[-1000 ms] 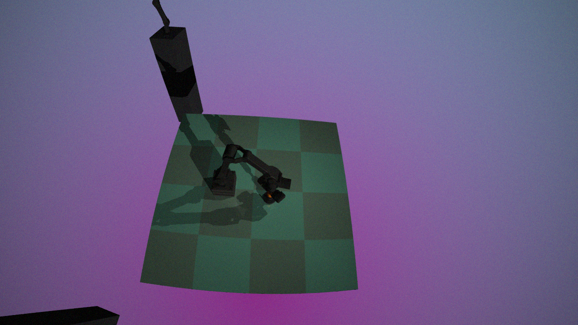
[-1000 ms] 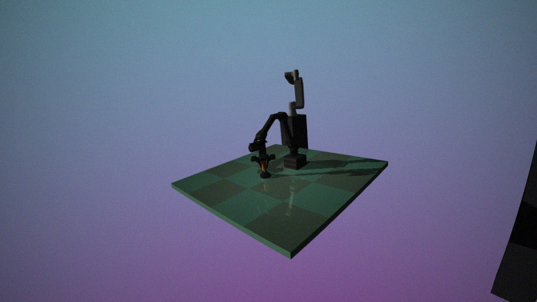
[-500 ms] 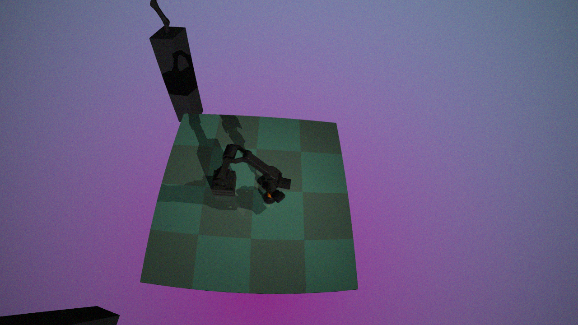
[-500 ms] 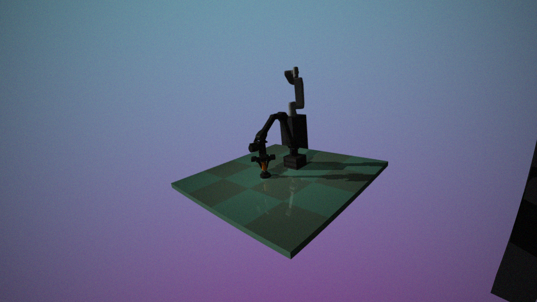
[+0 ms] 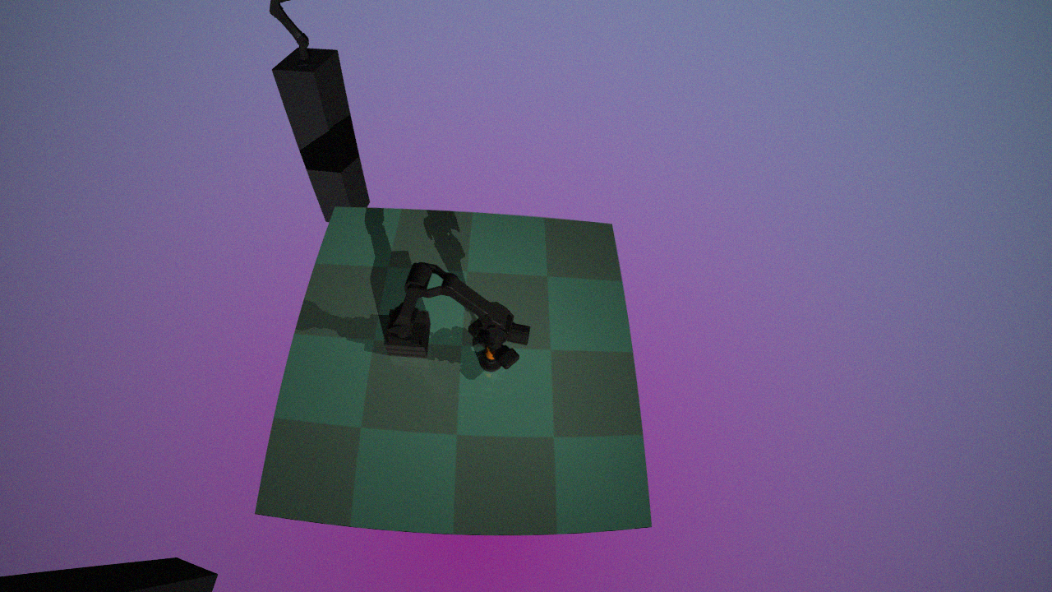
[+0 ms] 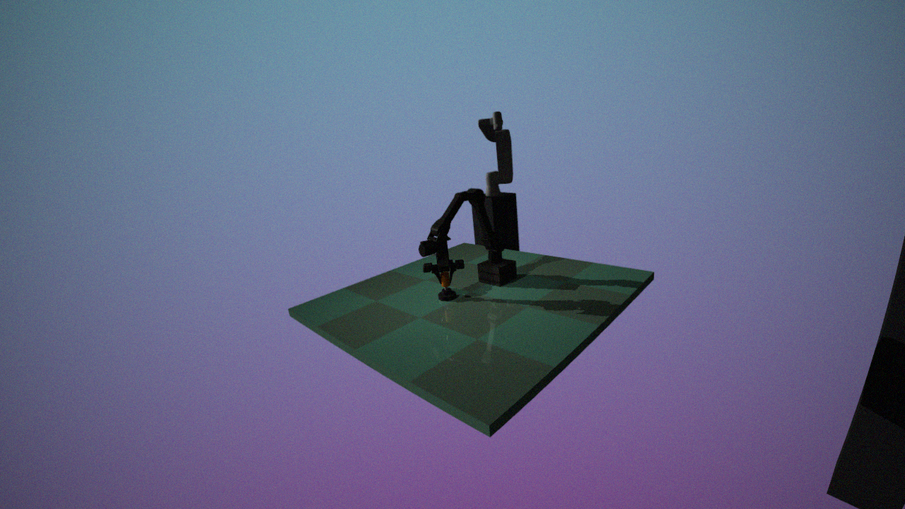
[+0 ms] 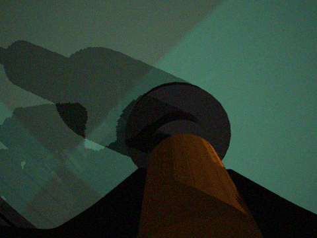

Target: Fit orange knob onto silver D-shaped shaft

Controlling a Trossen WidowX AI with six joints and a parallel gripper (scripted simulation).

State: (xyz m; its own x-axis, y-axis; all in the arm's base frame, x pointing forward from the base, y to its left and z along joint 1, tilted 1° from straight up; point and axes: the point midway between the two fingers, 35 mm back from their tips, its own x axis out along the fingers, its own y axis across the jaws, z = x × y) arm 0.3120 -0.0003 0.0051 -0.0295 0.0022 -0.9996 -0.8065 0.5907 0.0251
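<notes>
My gripper tip is 3 cm below the orange knob. From my gripper tip the other things lie so: round pedestal: 4 cm below.
</notes>
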